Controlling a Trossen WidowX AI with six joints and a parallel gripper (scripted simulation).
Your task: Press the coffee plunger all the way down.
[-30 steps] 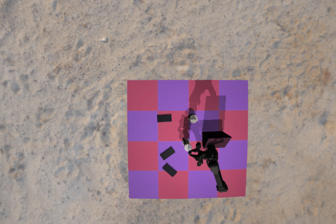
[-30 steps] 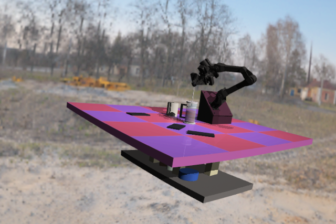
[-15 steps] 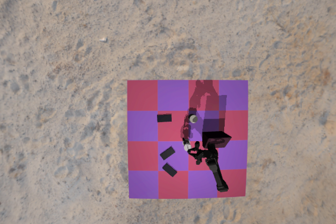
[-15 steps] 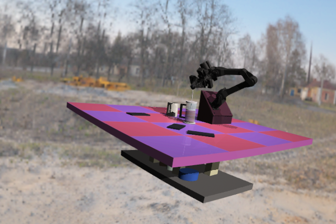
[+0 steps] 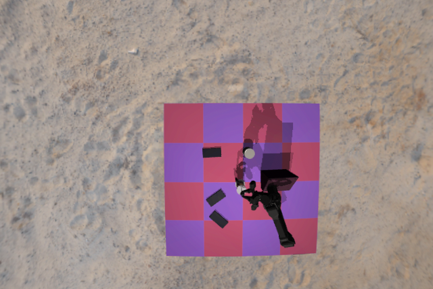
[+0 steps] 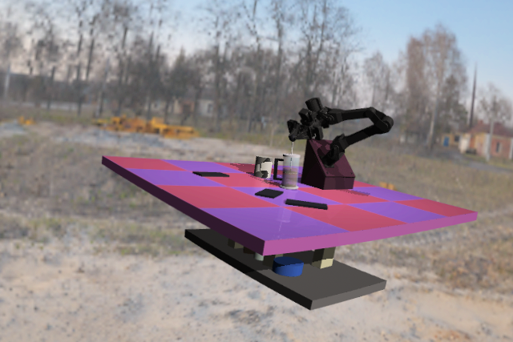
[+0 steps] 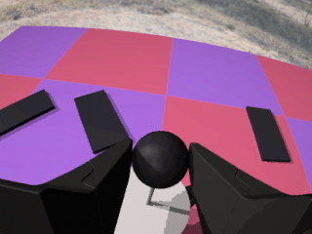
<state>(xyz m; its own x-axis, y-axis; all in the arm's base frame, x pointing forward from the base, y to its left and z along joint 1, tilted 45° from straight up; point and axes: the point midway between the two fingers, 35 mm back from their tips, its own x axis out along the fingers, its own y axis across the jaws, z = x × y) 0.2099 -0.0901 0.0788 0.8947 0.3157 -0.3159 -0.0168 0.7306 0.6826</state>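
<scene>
The coffee press is 1 cm behind my gripper tip, 1 cm to the right of it and 11 cm below it. From my gripper tip the other things lie so: white cup: 10 cm behind, 26 cm to the right, 17 cm below.
</scene>
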